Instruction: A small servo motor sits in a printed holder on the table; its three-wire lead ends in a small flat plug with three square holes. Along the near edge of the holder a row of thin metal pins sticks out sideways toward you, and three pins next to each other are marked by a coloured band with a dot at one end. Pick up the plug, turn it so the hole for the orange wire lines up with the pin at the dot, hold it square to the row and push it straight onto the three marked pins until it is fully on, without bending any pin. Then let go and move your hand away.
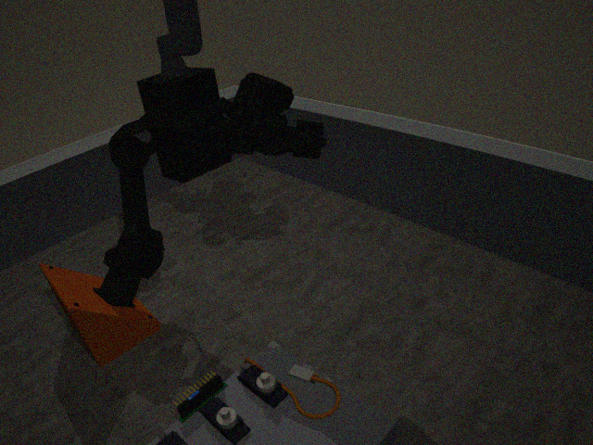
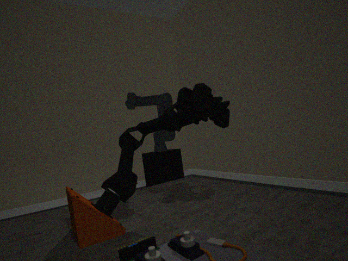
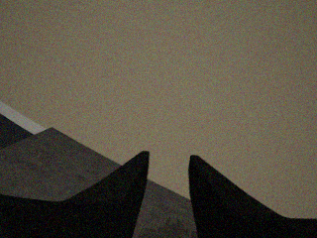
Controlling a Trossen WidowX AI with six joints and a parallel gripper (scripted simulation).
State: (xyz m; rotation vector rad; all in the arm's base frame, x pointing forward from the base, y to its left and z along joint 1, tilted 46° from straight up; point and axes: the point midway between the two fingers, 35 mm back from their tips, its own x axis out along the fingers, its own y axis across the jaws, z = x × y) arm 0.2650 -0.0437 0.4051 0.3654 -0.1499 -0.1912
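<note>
Now: the blue band 3 cm behind my gripper tip, 31 cm to the right of it and 27 cm below it. From my gripper tip the other things lie so: servo: 2 cm ahead, 30 cm to the right, 30 cm below; then grey holder plate: 13 cm ahead, 31 cm to the right, 32 cm below; then black header: 3 cm behind, 30 cm to the right, 28 cm below.
</note>
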